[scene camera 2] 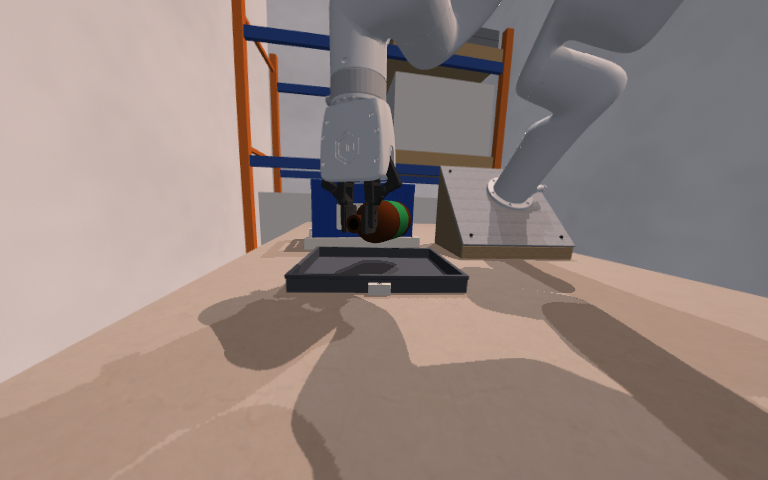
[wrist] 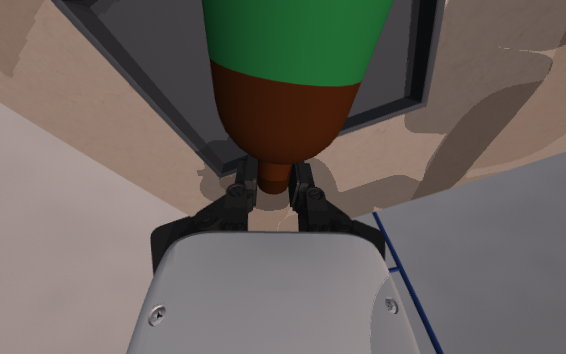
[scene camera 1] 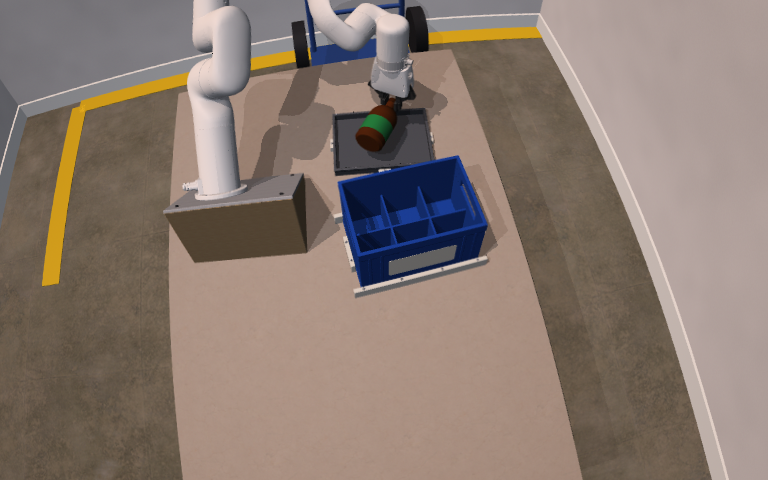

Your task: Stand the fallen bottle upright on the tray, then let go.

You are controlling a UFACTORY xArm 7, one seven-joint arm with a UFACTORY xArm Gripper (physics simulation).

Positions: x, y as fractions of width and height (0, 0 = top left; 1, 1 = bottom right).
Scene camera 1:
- dark tray: 0.53, 0.30
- blue divided crate: 0.52, 0.46
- brown bottle: 0.49, 0.27
